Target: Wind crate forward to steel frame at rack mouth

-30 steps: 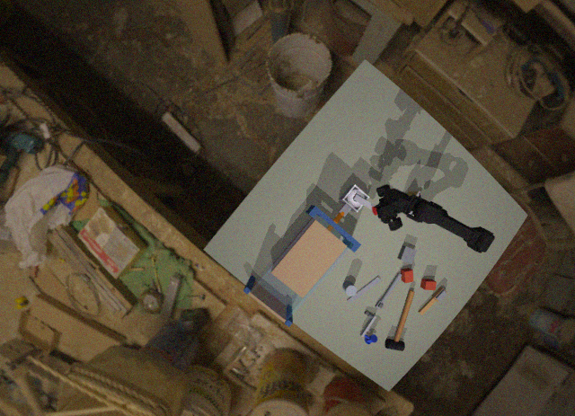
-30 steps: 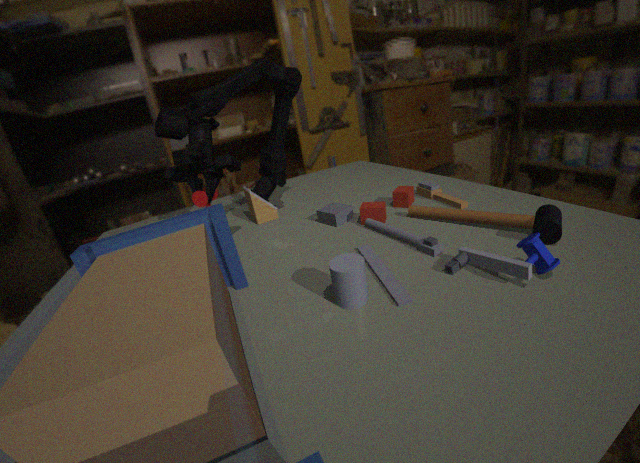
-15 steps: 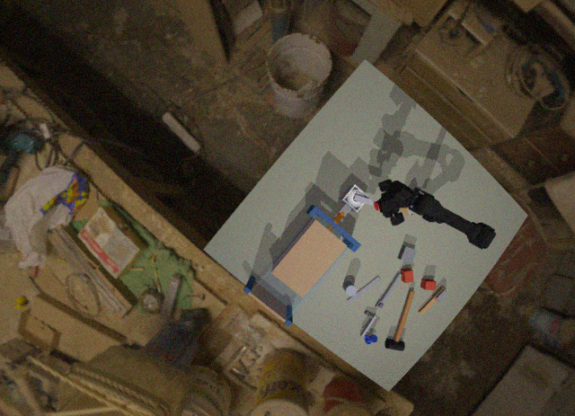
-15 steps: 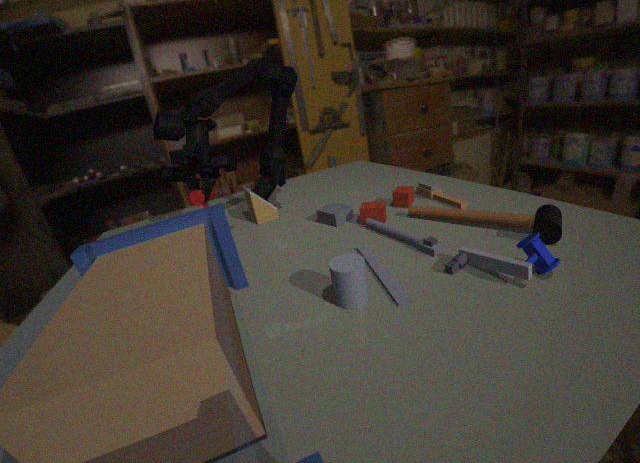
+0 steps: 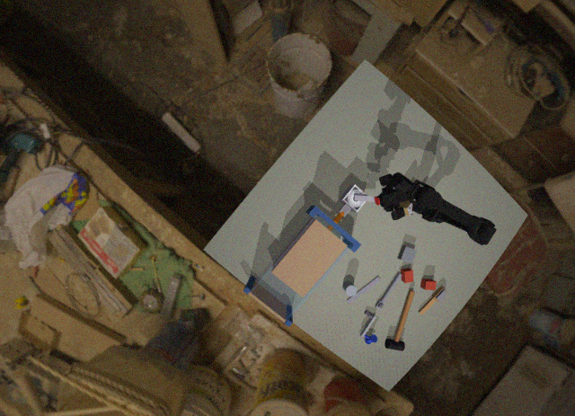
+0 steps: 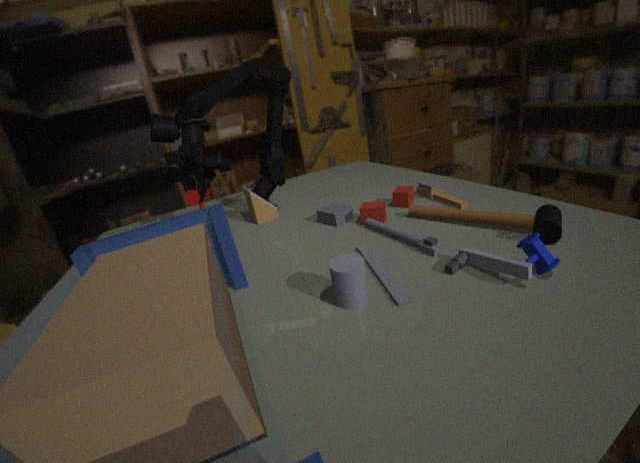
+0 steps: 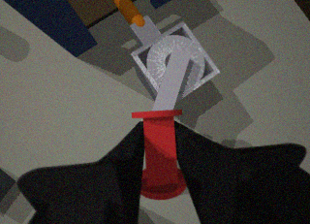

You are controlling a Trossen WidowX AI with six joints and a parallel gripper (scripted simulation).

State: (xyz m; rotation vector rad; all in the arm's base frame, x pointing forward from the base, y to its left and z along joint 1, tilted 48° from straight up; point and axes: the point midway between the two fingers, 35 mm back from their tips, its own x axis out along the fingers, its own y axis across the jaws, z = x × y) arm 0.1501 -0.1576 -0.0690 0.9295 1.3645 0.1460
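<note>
Now: the red-knobbed handle 10 mm ahead of my gripper tip, 20 mm to the right of it and 30 mm below it. The rest, counted from my gripper tip: grey winch: 40 mm ahead, 80 mm to the right, 100 mm below; then blue steel frame: 220 mm ahead, 50 mm to the right, 30 mm below; then red knob: 10 mm behind, 10 mm to the left.
</note>
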